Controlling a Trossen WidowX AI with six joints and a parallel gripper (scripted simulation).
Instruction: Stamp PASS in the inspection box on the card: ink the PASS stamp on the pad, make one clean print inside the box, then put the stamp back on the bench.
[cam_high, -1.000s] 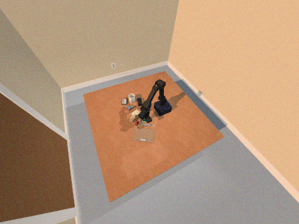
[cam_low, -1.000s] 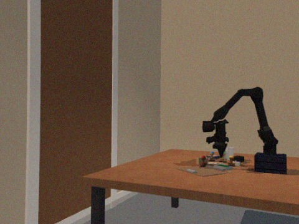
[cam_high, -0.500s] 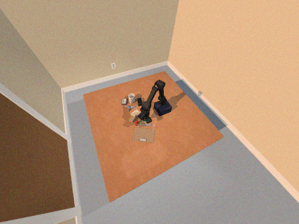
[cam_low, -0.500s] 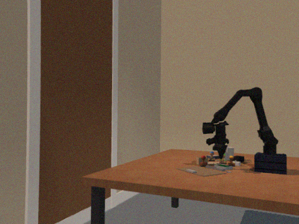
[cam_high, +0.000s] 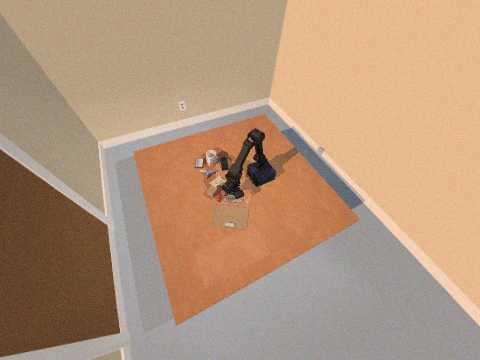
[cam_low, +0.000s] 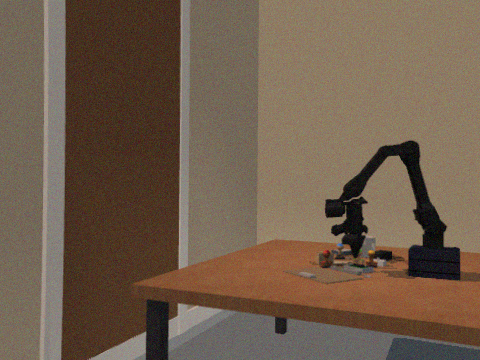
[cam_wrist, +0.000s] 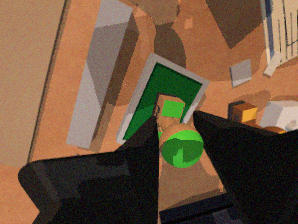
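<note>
My gripper tip is now 1 cm past the green-knobbed stamp and 1 cm above it. Also, from my gripper tip: orange-knobbed stamp: 9 cm to the right, 5 cm behind, 3 cm below; green ink pad: 4 cm below, 1 cm behind; long grey bar: 5 cm to the left, 4 cm below, 3 cm ahead.
</note>
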